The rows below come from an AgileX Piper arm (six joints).
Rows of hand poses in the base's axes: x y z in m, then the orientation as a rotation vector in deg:
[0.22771, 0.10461, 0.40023, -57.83, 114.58, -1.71]
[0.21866, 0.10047, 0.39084, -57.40, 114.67, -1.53]
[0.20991, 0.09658, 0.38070, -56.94, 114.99, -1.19]
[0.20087, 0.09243, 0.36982, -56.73, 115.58, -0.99]
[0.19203, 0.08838, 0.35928, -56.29, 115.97, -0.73]
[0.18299, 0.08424, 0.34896, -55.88, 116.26, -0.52]
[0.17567, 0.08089, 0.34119, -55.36, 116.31, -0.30]
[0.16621, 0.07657, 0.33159, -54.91, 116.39, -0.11]
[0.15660, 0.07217, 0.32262, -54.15, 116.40, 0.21]
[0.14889, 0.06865, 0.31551, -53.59, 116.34, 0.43]
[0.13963, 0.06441, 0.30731, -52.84, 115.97, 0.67]
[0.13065, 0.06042, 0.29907, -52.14, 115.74, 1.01]
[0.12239, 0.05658, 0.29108, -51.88, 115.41, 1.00]
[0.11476, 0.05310, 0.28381, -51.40, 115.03, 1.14]
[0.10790, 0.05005, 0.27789, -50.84, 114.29, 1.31]
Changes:
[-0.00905, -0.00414, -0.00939, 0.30, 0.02, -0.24]
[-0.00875, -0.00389, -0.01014, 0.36, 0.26, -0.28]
[-0.00904, -0.00415, -0.01088, 0.08, 0.52, -0.26]
[-0.00884, -0.00405, -0.01054, 0.28, 0.31, -0.32]
[-0.00904, -0.00414, -0.01032, 0.26, 0.21, -0.29]
[-0.00732, -0.00335, -0.00777, 0.37, -0.02, -0.28]
[-0.00946, -0.00432, -0.00960, 0.31, 0.01, -0.25]
[-0.00961, -0.00440, -0.00897, 0.56, -0.08, -0.39]
[-0.00771, -0.00352, -0.00711, 0.42, -0.12, -0.27]
[-0.00926, -0.00424, -0.00820, 0.60, -0.44, -0.30]
[-0.00898, -0.00399, -0.00824, 0.61, -0.27, -0.27]
[-0.00826, -0.00384, -0.00799, 0.20, -0.36, -0.08]
[-0.00763, -0.00348, -0.00727, 0.41, -0.41, -0.16]
[-0.00686, -0.00305, -0.00592, 0.56, -0.74, -0.09]

